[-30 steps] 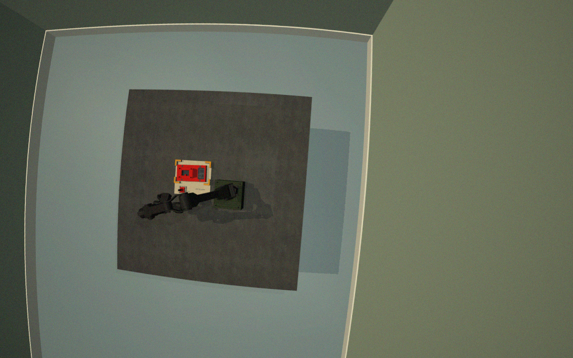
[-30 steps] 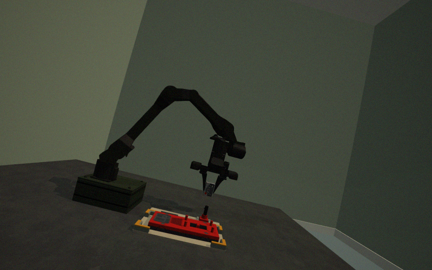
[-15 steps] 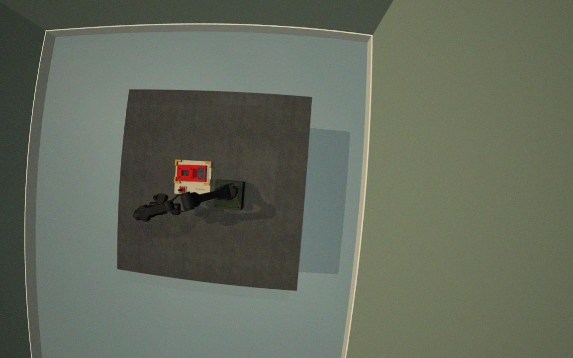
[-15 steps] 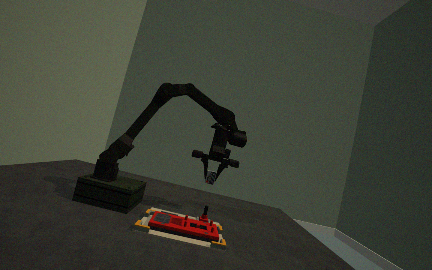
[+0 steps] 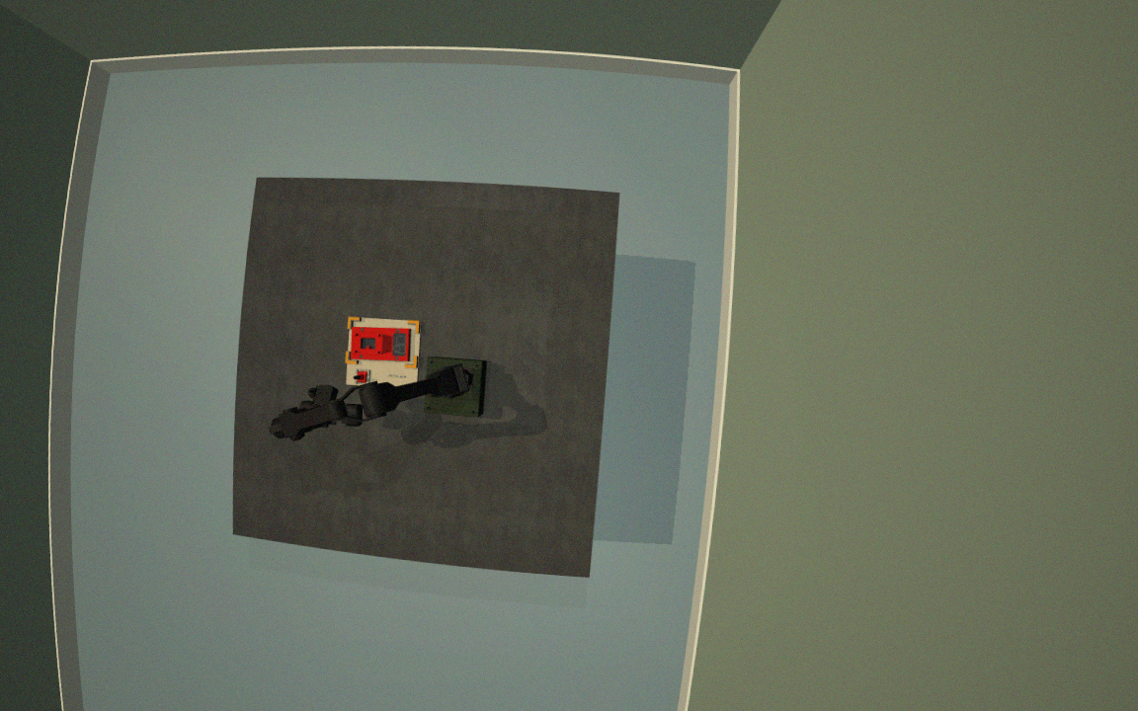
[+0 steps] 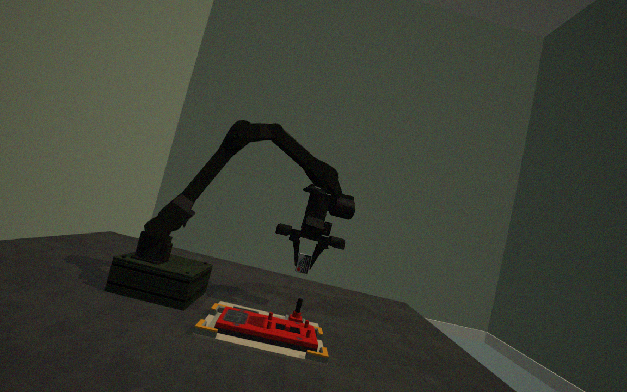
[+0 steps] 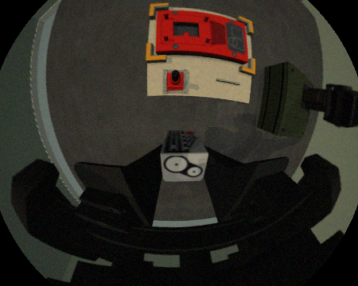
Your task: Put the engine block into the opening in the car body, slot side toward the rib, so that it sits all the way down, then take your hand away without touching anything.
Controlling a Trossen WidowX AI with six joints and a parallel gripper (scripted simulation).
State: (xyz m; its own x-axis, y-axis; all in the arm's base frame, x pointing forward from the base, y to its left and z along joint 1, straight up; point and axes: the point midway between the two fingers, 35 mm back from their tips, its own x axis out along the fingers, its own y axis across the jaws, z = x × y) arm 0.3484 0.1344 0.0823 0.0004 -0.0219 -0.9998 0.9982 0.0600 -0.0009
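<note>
Right now the black post is 1 cm ahead of my gripper tip, 9 cm to the right of it and 9 cm below it. From my gripper tip the other things lie so: beige base plate 4 cm behind, 19 cm to the right, 11 cm below; grey engine block 1 cm above.
</note>
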